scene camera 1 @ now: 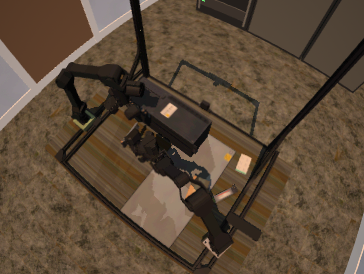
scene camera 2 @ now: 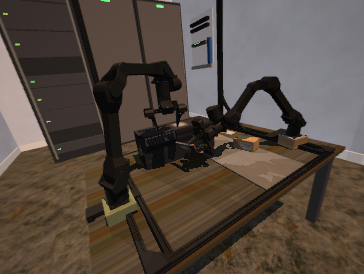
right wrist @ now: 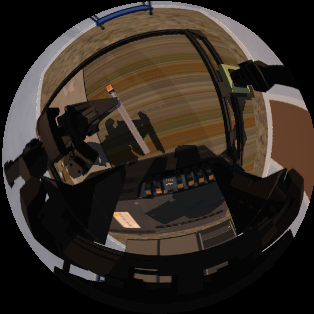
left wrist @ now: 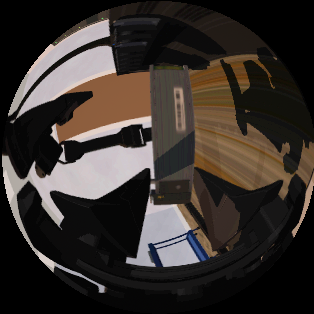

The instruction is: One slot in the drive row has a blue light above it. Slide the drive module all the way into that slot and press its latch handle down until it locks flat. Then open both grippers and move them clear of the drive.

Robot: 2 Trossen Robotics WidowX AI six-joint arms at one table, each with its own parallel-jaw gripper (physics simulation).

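Frame: origin at the left arm's base, x ahead, y left, z up, level; centimetres.
Seen in the pictures: left gripper, fingertip midpoint: [scene camera 1: 126, 140] [scene camera 2: 190, 147] [right wrist: 117, 101] [left wrist: 171, 171]; right gripper, fingertip midpoint: [scene camera 2: 167, 128] [right wrist: 170, 168] [left wrist: 82, 95]; left arm's base at its link origin: [scene camera 1: 218, 242] [scene camera 2: 293, 135]; right arm's base at its link origin: [scene camera 1: 83, 118] [scene camera 2: 118, 200] [right wrist: 237, 77].
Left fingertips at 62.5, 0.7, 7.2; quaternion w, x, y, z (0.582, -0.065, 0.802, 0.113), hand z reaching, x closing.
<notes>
Offsets run from my left fingertips to a thing's top centre, as dx, dy, dz. Level surfaces: height alone.
The drive module @[+1.2, -3.2, +2.5] [left wrist: 170, 115] [right wrist: 131, 122] is a slim grey bar with a barcode label and an orange tip at its outer end. It is outside the dark drive enclosure @[-0.3, -24.0, +4.2] [scene camera 1: 187, 126] [scene camera 2: 155, 159] [left wrist: 135, 45], its inner end near the front; contact is unclear. My left gripper [left wrist: 171, 171] [scene camera 2: 194, 147] is shut on the module near its handle end. My right gripper [scene camera 2: 166, 125] [right wrist: 170, 168] is open and empty, above the enclosure's front. The drive row [right wrist: 180, 184] shows several orange-tipped handles in the right wrist view. I cannot make out the blue light.
A grey mat @[dz -13.1] [scene camera 1: 155, 215] [scene camera 2: 270, 172] lies on the table. An orange-brown box @[-38.6, -10.3, -7.1] [scene camera 2: 247, 144], a white card @[-44.8, -38.7, -13.2] [scene camera 1: 243, 163] and a small device @[-48.4, -20.1, -12.4] [scene camera 1: 225, 193] lie at the right side. Dark frame bars edge the table, with an upright post [scene camera 1: 140, 45] behind the enclosure.
</notes>
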